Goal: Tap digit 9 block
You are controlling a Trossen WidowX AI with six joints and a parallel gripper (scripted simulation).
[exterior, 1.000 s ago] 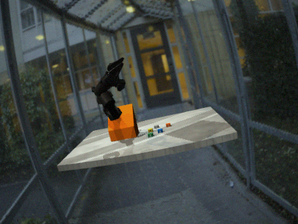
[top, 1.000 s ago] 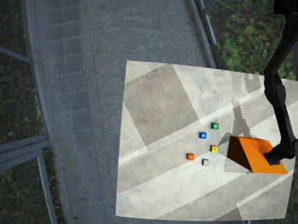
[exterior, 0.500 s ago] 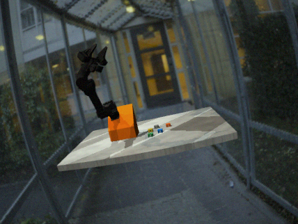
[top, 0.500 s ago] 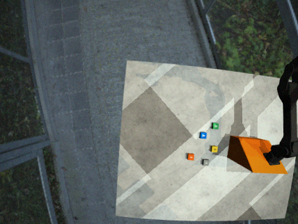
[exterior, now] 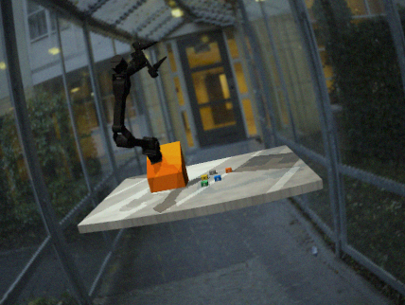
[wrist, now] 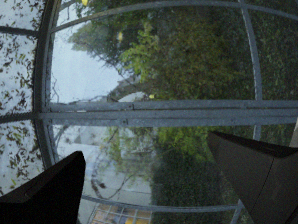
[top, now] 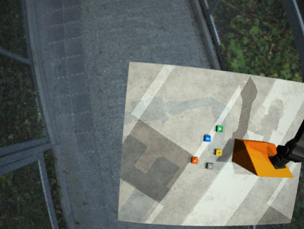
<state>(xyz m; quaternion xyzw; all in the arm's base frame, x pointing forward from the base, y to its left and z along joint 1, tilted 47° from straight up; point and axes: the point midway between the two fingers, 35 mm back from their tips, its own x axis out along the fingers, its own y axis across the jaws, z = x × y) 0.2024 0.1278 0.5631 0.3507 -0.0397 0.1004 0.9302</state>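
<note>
Right now my gripper tip is 660 mm above the blue block, 230 mm to the right of it and 110 mm short of it. The rest, counted from my gripper tip: orange block (660 mm below, 350 mm to the left, 180 mm ahead); then yellow block (660 mm below, 310 mm to the left, 40 mm ahead); then green block (660 mm below, 180 mm to the left, 40 mm ahead).
</note>
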